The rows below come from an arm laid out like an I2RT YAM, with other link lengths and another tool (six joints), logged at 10 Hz.
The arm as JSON. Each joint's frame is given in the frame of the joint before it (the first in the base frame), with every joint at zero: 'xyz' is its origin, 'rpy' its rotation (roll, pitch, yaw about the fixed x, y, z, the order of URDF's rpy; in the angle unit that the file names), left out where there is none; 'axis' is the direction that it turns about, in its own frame. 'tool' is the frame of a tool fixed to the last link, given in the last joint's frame.
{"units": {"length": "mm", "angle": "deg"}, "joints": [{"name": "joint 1", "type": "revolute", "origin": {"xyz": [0.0, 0.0, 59.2], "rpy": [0.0, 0.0, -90.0]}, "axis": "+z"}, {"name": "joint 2", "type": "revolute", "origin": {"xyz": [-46.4, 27.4, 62.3], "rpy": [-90.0, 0.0, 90.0]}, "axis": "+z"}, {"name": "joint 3", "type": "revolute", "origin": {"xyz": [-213.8, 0.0, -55.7], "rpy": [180.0, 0.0, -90.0]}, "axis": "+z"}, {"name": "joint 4", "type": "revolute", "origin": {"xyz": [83.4, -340.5, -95.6], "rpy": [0.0, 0.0, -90.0]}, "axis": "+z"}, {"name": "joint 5", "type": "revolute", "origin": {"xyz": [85.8, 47.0, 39.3], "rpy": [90.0, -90.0, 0.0]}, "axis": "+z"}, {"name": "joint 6", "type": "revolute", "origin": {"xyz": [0.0, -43.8, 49.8], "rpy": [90.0, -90.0, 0.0]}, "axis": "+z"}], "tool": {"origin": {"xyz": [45.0, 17.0, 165.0], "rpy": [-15.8, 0.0, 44.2]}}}
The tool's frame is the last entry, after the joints.
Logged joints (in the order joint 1, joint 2, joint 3, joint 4, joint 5, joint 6), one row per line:
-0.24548, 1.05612, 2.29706, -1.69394, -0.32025, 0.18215
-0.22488, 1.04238, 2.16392, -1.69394, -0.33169, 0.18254
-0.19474, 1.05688, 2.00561, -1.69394, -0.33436, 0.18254
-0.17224, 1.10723, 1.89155, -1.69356, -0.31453, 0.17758
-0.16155, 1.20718, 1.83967, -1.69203, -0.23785, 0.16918
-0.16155, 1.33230, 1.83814, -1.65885, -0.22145, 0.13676
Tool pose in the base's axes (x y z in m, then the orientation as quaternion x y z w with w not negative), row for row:
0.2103, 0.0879, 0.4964, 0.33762, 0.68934, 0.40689, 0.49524
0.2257, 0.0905, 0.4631, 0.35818, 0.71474, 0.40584, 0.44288
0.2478, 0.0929, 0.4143, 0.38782, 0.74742, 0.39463, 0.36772
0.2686, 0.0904, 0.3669, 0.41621, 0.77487, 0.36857, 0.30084
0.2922, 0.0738, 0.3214, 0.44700, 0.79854, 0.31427, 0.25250
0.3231, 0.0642, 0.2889, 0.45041, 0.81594, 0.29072, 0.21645
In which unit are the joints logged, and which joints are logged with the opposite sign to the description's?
The joints are logged in radians. Opposite sign: none.
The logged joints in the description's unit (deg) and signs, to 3 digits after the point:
-14.065, 60.511, 131.612, -97.056, -18.349, 10.436
-12.885, 59.724, 123.983, -97.056, -19.004, 10.459
-11.158, 60.555, 114.913, -97.056, -19.157, 10.459
-9.869, 63.440, 108.378, -97.034, -18.021, 10.175
-9.256, 69.166, 105.405, -96.946, -13.628, 9.693
-9.256, 76.335, 105.318, -95.045, -12.688, 7.836

